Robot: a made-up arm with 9 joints. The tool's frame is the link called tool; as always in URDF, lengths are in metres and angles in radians. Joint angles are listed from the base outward. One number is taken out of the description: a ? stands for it. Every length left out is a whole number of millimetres.
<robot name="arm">
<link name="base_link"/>
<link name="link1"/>
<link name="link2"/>
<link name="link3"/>
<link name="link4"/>
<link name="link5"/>
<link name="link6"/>
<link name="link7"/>
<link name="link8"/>
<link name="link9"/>
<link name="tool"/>
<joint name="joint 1" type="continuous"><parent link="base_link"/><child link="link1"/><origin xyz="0.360 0.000 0.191" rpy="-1.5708 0.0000 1.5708"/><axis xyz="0 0 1"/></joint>
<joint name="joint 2" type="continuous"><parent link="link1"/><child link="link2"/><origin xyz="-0.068 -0.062 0.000" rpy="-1.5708 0.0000 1.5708"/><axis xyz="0 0 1"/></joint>
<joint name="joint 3" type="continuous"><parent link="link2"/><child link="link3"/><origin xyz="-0.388 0.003 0.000" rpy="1.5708 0.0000 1.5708"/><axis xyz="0 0 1"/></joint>
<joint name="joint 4" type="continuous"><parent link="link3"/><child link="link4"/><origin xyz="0.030 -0.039 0.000" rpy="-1.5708 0.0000 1.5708"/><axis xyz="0 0 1"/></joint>
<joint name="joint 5" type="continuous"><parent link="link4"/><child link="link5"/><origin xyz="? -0.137 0.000" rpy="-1.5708 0.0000 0.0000"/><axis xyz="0 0 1"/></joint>
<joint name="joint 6" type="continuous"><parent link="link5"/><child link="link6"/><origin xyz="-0.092 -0.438 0.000" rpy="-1.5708 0.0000 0.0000"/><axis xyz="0 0 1"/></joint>
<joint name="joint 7" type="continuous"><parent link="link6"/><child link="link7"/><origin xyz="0.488 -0.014 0.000" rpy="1.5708 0.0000 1.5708"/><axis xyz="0 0 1"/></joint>
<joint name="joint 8" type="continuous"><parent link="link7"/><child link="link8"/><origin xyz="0.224 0.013 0.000" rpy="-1.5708 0.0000 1.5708"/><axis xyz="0 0 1"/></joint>
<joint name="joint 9" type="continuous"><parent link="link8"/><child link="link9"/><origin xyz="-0.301 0.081 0.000" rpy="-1.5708 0.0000 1.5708"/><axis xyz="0 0 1"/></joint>
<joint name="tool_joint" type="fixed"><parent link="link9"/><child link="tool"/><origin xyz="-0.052 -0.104 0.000" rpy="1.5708 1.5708 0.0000"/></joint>
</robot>
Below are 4 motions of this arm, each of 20 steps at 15 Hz.
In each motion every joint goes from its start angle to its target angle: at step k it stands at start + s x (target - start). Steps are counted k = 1, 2, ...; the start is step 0. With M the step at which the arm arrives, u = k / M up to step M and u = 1 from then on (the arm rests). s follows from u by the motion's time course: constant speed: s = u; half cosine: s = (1 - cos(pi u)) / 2; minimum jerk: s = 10 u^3 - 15 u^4 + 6 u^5.
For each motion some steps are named. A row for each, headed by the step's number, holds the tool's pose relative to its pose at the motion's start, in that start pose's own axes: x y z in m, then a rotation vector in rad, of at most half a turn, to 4 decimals.
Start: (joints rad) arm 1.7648 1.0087 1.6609 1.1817 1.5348 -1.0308 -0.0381 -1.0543 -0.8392
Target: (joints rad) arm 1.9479 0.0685 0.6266 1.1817 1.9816 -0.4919 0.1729 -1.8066 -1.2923
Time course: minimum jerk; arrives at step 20
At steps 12, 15, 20:
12: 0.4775 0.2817 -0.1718 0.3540 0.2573 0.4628
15: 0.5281 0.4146 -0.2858 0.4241 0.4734 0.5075
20: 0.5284 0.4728 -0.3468 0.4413 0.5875 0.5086

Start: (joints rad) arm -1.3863 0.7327 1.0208 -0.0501 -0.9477 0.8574 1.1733 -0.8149 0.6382
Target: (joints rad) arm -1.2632 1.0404 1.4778 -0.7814 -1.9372 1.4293 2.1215 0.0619 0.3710
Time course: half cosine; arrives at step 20
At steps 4, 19, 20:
4: -0.0912 0.0404 0.0018 0.0738 -0.0851 -0.1587
19: -0.3011 0.7065 -0.0194 -0.7773 -1.3477 -1.1242
20: -0.2999 0.7092 -0.0193 -0.7923 -1.3543 -1.1246

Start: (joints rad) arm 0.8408 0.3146 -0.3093 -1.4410 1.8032 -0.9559 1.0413 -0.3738 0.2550
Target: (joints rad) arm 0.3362 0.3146 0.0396 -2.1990 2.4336 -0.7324 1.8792 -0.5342 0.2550
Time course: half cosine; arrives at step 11
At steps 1, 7, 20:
1: 0.0054 -0.0026 -0.0098 0.0024 -0.0424 -0.0088
7: 0.4561 -0.1370 -0.0840 0.3134 -1.4315 0.0843
20: 0.6562 -0.1625 0.0908 0.5855 -1.8878 0.3867

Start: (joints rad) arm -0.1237 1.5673 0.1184 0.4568 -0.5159 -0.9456 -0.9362 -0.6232 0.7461
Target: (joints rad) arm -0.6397 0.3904 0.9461 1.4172 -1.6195 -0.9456 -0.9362 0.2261 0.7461
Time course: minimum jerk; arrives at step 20
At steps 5, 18, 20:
5: -0.1115 -0.0757 0.1269 -0.1753 0.1435 0.0133
18: -0.1847 0.6968 0.5670 -0.9249 0.7670 -0.7125
20: -0.1789 0.7029 0.5566 -0.9273 0.7607 -0.7230

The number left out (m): -0.302
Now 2 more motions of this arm.
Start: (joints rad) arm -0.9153 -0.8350 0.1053 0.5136 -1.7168 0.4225 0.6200 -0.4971 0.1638
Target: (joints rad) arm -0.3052 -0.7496 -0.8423 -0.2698 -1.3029 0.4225 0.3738 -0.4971 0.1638
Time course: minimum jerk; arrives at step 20
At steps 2, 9, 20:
2: 0.0023 -0.0028 0.0057 0.0002 0.0090 0.0038
9: 0.1755 -0.1579 0.2344 0.0006 0.4002 0.2439
20: 0.6162 -0.3158 0.4468 -0.1433 0.8610 0.7658

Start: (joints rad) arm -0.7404 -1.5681 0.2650 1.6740 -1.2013 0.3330 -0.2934 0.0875 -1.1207
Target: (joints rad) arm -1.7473 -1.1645 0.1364 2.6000 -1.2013 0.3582 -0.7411 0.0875 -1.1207
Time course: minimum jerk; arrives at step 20
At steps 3, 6, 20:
3: 0.0191 -0.0300 -0.0197 0.0178 -0.0074 0.0221
6: 0.1293 -0.1645 -0.1332 0.1086 -0.0513 0.1301
20: 0.9519 -0.2280 -0.9170 0.6800 -0.4843 0.5171

